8 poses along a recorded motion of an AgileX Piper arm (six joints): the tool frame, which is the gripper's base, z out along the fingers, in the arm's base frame.
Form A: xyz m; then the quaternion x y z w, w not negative.
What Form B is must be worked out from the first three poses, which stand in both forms.
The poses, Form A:
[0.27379 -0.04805 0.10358 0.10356 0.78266 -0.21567 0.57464]
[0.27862 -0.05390 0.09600 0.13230 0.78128 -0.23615 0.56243]
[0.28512 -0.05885 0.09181 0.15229 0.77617 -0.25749 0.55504]
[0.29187 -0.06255 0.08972 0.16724 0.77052 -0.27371 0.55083]
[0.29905 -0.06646 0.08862 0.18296 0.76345 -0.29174 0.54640]
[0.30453 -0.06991 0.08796 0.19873 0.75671 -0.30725 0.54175]
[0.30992 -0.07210 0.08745 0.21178 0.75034 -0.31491 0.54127]
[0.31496 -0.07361 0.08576 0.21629 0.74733 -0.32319 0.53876]
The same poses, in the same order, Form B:
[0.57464 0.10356 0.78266 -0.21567 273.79 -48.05 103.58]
[0.56243 0.13230 0.78128 -0.23615 278.62 -53.90 96.00]
[0.55504 0.15229 0.77617 -0.25749 285.12 -58.85 91.81]
[0.55083 0.16724 0.77052 -0.27371 291.87 -62.55 89.72]
[0.54640 0.18296 0.76345 -0.29174 299.05 -66.46 88.62]
[0.54175 0.19873 0.75671 -0.30725 304.53 -69.91 87.96]
[0.54127 0.21178 0.75034 -0.31491 309.92 -72.10 87.45]
[0.53876 0.21629 0.74733 -0.32319 314.96 -73.61 85.76]

